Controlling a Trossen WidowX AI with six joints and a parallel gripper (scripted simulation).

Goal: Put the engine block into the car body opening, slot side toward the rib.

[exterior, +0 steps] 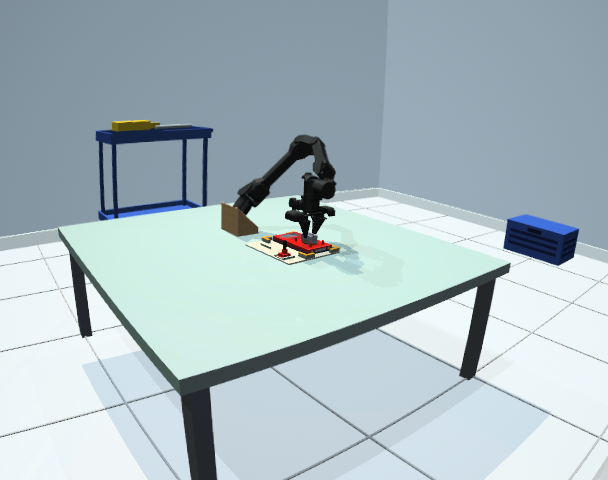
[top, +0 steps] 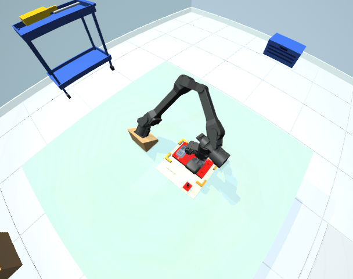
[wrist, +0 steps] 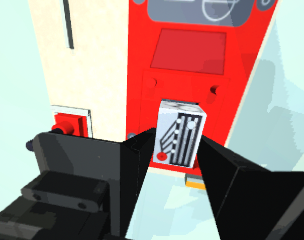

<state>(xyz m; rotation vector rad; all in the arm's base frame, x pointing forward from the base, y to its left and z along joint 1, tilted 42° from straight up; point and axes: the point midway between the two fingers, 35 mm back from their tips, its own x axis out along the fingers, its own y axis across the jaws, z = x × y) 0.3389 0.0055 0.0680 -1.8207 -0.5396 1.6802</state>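
Now: the engine block 10 mm below my gripper tip.
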